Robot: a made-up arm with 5 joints.
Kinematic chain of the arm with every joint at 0, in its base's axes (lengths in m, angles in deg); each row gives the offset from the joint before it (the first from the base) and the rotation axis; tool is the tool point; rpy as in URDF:
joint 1: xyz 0 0 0.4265 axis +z
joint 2: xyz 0 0 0 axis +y
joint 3: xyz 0.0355 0 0.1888 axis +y
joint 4: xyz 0.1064 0 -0.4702 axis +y
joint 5: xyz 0.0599 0 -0.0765 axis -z
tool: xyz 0 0 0 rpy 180 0 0
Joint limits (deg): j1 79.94..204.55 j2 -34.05..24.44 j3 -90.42..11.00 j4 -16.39..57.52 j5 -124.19..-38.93
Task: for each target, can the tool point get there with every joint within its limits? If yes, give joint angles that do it. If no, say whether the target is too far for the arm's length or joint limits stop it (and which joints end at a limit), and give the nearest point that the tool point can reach.
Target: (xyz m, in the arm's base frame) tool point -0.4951 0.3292 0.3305
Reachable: yes | joints 146.38 14.74 -65.22 31.19 -113.36
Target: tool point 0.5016 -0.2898 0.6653
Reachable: no: joint limits stop it (at a limit: joint 2, joint 3, joint 4) | nearest point 0.1342 -0.0775 0.0830 | short by 0.720 m
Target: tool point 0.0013 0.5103 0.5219
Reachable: yes | joints 89.85 -26.91 -45.64 51.25 -51.44
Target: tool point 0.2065 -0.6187 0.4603
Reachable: no: joint limits stop it (at a limit: joint 2, joint 3, joint 4) | nearest point 0.0491 -0.1470 0.0830 | short by 0.624 m
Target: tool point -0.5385 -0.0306 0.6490
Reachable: yes | joints 183.25 -19.38 -56.50 -3.10 -95.23
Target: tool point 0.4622 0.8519 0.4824
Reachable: no: too far | nearest point 0.1188 0.6699 0.4874 | short by 0.389 m
